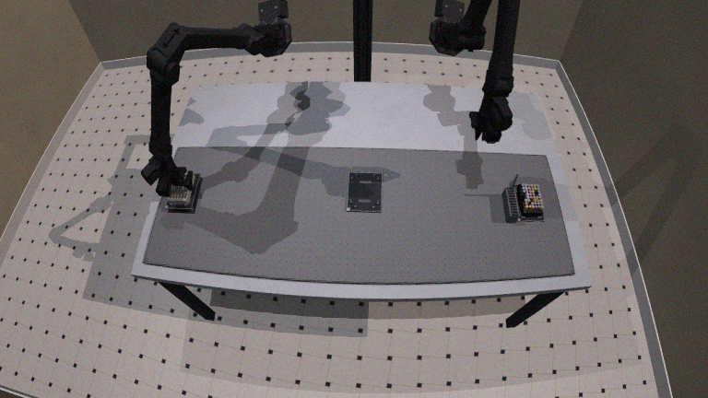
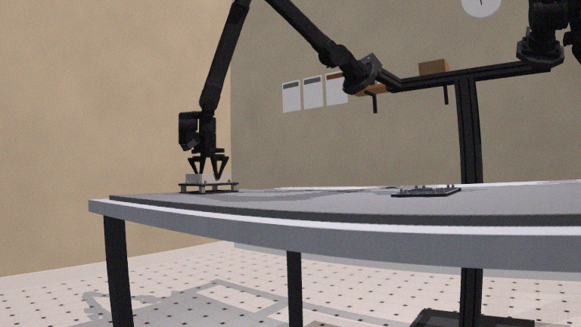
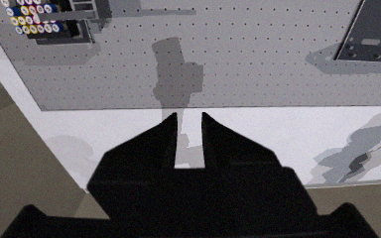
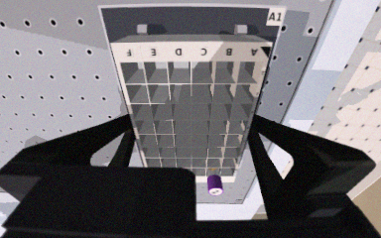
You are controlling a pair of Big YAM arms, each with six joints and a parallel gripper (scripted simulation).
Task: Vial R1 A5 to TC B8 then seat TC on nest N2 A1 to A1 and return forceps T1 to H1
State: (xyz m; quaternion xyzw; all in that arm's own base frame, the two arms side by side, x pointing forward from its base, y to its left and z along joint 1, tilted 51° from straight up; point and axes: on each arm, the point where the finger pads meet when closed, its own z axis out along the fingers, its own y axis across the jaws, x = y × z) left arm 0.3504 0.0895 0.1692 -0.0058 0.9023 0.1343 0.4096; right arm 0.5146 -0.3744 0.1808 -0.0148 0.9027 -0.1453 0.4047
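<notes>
Now: right hand right at the tube carrier TC. From my right hand the other things lie so: holder h1: 8 cm ahead, 124 cm to the left, 4 cm below; then raised nest n2: 2 cm below.
</notes>
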